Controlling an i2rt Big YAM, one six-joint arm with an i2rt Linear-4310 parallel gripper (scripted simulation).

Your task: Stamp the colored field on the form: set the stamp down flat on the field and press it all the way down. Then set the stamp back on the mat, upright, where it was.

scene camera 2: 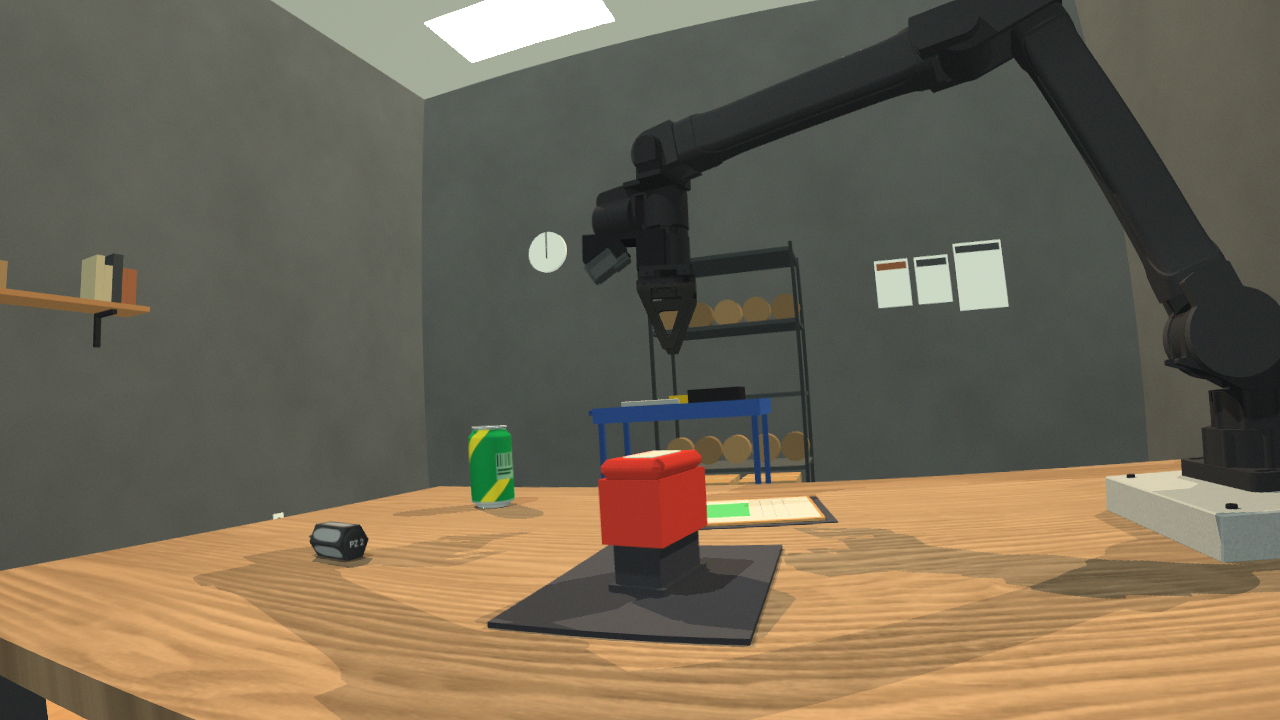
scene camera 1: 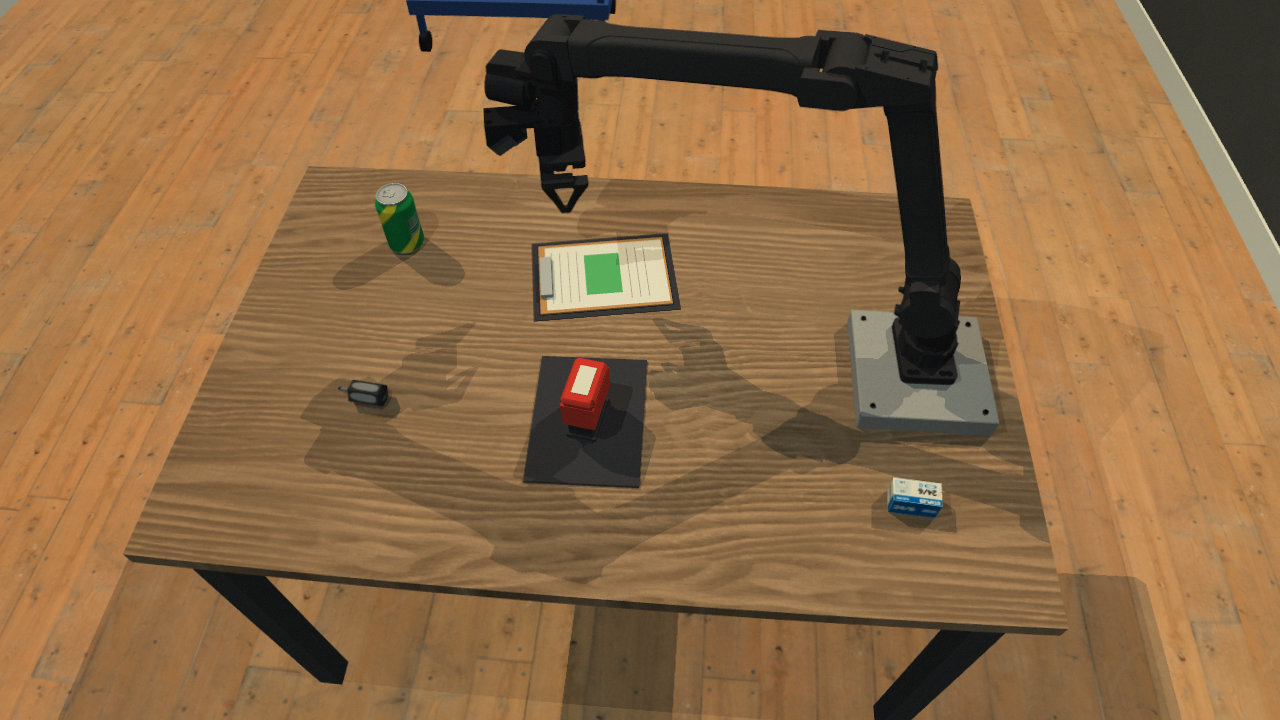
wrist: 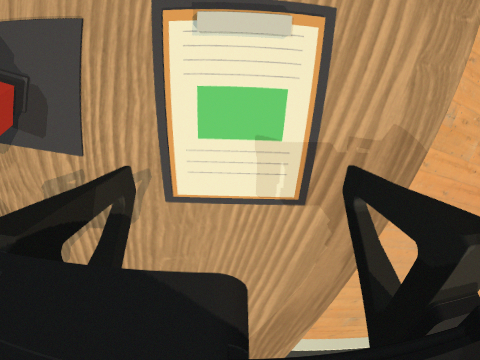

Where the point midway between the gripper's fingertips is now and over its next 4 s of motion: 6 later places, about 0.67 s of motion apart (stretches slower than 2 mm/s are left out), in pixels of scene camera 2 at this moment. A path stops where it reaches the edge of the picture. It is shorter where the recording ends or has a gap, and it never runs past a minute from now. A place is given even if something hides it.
My gripper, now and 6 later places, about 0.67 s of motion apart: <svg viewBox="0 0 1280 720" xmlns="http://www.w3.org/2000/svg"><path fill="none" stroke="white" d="M671 351L682 437L678 407L677 347L671 353L649 376L647 394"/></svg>
